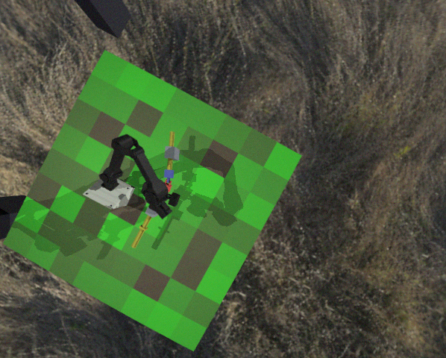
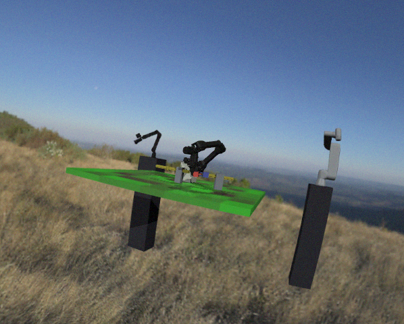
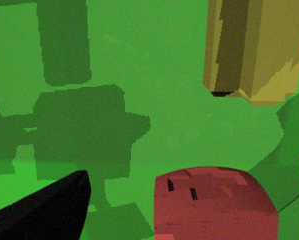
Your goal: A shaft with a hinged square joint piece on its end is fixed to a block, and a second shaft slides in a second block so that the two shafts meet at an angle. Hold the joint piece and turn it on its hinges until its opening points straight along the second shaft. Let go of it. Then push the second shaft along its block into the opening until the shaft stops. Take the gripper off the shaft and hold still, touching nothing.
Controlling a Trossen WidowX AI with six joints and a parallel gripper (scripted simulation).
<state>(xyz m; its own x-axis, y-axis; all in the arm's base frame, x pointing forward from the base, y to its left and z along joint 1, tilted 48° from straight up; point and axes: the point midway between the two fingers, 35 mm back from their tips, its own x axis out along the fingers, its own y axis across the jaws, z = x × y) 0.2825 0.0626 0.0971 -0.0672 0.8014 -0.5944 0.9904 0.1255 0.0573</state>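
Right now the red joint piece is 3 cm to the left of my gripper tip, 1 cm behind it and 1 cm above it.
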